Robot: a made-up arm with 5 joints. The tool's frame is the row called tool.
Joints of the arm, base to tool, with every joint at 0 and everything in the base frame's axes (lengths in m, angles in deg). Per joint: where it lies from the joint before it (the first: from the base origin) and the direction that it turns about. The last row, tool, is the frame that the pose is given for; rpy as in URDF.
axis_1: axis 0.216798 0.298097 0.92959 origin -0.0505 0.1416 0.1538
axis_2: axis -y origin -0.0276 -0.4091 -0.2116
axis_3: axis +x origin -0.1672 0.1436 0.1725
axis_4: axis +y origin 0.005 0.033 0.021
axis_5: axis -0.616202 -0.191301 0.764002 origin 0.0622 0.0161 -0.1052
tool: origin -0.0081 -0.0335 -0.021 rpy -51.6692 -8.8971 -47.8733
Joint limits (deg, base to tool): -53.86..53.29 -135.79..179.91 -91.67..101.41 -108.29..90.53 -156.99..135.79
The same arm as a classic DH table. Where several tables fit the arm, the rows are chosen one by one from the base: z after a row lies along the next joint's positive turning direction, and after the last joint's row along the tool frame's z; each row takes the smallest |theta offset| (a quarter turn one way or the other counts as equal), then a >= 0, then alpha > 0; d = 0 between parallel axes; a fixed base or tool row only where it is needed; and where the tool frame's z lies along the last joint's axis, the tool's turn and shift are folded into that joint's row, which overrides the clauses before.
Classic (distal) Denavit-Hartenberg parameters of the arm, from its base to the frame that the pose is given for. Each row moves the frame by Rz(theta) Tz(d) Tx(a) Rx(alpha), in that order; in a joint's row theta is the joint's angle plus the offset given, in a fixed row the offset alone. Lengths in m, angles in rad.
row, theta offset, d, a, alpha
base (fixed), -0.6288, -0.0601, -0.1241, -0.3775
axis_1, 0.6639, 0.0076, 0.0212, 1.8735
axis_2, -1.3417, 0.1992, -0.1725, -1.5708
axis_3, 0, -0.1622, -0.021, -1.5708
axis_4, 0.8921, 0.0255, 0.0176, -1.7633
axis_5, -0.9074, -0.1266, -0.0156, 1.5358
tool (fixed), -2.9909, -0.037, 0, 0
Joint limits (rad, base to tool): -0.94..0.9301 -2.37..3.14 -1.5999..1.7699 -1.89..1.58 -2.74..2.37

